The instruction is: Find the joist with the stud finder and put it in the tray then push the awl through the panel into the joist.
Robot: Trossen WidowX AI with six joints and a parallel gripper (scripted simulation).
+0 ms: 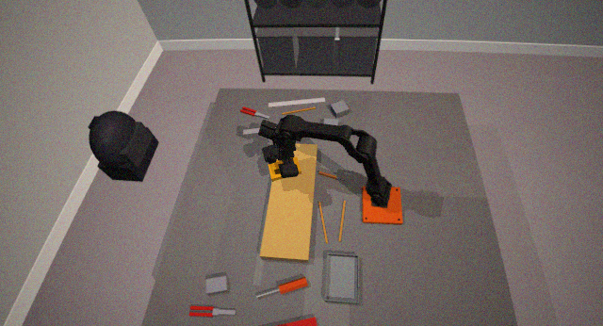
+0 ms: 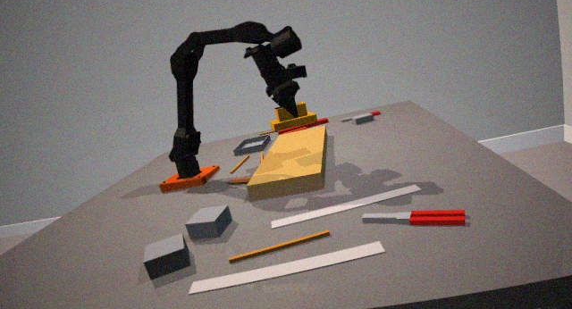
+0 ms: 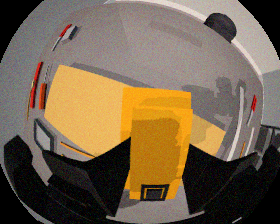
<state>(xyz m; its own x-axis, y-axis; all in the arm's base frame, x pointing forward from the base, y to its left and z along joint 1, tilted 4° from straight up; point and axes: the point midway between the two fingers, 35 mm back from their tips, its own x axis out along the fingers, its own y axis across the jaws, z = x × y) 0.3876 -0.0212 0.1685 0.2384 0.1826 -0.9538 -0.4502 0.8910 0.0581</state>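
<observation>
The indicator window is 3 cm behind my gripper tip, 3 cm above it and 2 cm to the right of it. Round my gripper tip: grey tray (34 cm to the left, 29 cm behind, 13 cm below); awl (20 cm behind, 14 cm below, 7 cm to the right); stud finder (2 cm behind, 2 cm above, 1 cm to the right).
</observation>
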